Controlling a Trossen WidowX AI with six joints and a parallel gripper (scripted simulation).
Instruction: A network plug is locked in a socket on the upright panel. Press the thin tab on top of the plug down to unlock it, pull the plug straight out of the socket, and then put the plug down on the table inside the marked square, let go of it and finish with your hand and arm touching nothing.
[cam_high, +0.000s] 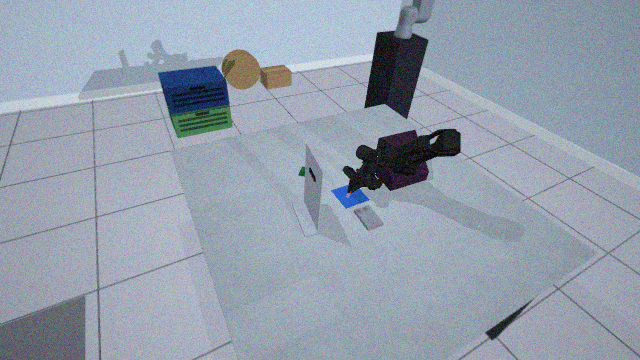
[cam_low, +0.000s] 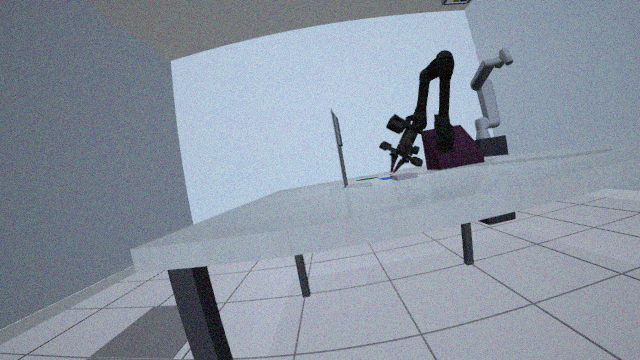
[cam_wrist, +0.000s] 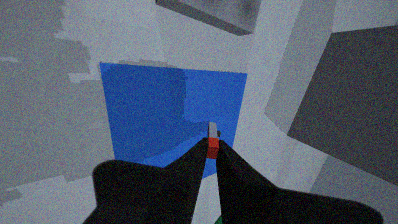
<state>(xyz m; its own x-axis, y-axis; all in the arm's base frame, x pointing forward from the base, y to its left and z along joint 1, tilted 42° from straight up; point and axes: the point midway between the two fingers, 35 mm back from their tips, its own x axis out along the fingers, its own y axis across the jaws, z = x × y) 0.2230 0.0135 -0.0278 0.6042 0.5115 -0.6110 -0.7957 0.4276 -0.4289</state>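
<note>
Now: gripper tip right at the network plug. Also, from my gripper tip: blue marked square: 1 cm behind, 2 cm below; then flat grey slab: 14 cm to the left, 1 cm below; then green patch: 8 cm ahead, 21 cm to the right, 2 cm below.
</note>
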